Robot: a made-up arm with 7 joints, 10 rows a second.
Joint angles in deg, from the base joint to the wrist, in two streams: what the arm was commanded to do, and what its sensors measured. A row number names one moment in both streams.
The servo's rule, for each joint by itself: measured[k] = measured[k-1] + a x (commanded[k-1-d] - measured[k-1]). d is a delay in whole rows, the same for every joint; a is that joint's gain. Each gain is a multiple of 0.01, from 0.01 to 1. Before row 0 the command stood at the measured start. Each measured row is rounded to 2 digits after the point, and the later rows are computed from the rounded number. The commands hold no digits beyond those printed.
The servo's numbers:
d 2
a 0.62 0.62 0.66 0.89 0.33 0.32 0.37
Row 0, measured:
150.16, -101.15, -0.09, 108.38, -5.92, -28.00, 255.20
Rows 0 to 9, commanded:
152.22, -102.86, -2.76, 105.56, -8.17, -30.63, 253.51
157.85, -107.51, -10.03, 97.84, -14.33, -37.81, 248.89
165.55, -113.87, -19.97, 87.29, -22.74, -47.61, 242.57
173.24, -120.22, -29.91, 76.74, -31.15, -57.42, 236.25
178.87, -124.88, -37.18, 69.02, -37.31, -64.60, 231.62
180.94, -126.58, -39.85, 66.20, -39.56, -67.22, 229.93
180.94, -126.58, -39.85, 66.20, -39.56, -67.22, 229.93
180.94, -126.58, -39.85, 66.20, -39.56, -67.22, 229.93
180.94, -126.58, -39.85, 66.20, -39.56, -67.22, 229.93
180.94, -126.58, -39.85, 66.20, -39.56, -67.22, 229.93
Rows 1 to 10, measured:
150.16, -101.15, -0.09, 108.38, -5.92, -28.00, 255.20
150.16, -101.15, -0.09, 108.38, -5.92, -28.00, 255.20
151.44, -102.21, -1.85, 105.87, -6.66, -28.84, 254.57
155.41, -105.50, -7.25, 98.72, -9.19, -31.71, 252.47
161.70, -110.69, -15.65, 88.55, -13.66, -36.80, 248.81
168.85, -116.60, -25.06, 78.04, -19.43, -43.40, 244.16
175.06, -121.73, -33.06, 70.01, -25.33, -50.18, 239.52
178.71, -124.74, -37.54, 66.62, -30.03, -55.63, 235.97
180.09, -125.88, -39.06, 66.25, -33.17, -59.34, 233.74
180.62, -126.31, -39.58, 66.21, -35.28, -61.86, 232.33

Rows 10 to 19, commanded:
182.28, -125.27, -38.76, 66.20, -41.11, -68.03, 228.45
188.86, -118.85, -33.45, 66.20, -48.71, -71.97, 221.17
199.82, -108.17, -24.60, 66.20, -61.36, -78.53, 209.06
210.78, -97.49, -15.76, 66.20, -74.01, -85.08, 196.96
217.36, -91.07, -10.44, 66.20, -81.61, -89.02, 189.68
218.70, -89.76, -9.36, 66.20, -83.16, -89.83, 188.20
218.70, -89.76, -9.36, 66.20, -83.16, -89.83, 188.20
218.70, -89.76, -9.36, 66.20, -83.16, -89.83, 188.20
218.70, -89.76, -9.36, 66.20, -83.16, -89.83, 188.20
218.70, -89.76, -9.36, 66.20, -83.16, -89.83, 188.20
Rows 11 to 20, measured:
180.82, -126.48, -39.76, 66.20, -36.69, -63.58, 231.44
180.89, -126.54, -39.82, 66.20, -37.64, -64.74, 230.88
181.75, -125.75, -39.12, 66.20, -38.79, -65.79, 229.98
186.16, -121.47, -35.38, 66.20, -42.06, -67.77, 226.72
194.63, -113.22, -28.27, 66.20, -48.43, -71.21, 220.19
204.64, -103.47, -20.01, 66.20, -56.87, -75.65, 211.59
212.53, -95.78, -13.69, 66.20, -65.03, -79.93, 203.48
216.36, -92.05, -10.83, 66.20, -71.01, -83.10, 197.83
217.81, -90.63, -9.86, 66.20, -75.02, -85.25, 194.27
218.36, -90.09, -9.53, 66.20, -77.71, -86.72, 192.02

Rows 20 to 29, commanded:
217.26, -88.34, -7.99, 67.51, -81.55, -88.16, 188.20
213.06, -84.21, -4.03, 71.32, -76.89, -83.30, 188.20
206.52, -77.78, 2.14, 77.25, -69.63, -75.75, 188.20
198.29, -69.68, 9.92, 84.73, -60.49, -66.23, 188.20
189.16, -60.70, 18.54, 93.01, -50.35, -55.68, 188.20
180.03, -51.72, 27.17, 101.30, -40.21, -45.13, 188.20
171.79, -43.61, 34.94, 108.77, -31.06, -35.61, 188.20
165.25, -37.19, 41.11, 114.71, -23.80, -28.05, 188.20
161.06, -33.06, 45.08, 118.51, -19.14, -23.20, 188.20
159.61, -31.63, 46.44, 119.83, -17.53, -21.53, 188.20
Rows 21 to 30, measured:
218.57, -89.89, -9.42, 66.20, -79.51, -87.72, 190.61
218.65, -89.81, -9.38, 66.20, -80.71, -88.40, 189.72
217.79, -88.90, -8.46, 67.37, -80.99, -88.32, 189.16
214.86, -85.99, -5.54, 70.89, -79.64, -86.71, 188.80
209.69, -80.90, -0.47, 76.55, -76.34, -83.20, 188.58
202.62, -73.94, 6.39, 83.83, -71.11, -77.77, 188.44
194.27, -65.73, 14.41, 92.00, -64.26, -70.70, 188.35
185.44, -57.04, 22.83, 100.28, -56.32, -62.52, 188.29
176.98, -48.71, 30.82, 107.84, -47.98, -53.91, 188.26
169.71, -41.57, 37.61, 113.95, -40.00, -45.63, 188.24

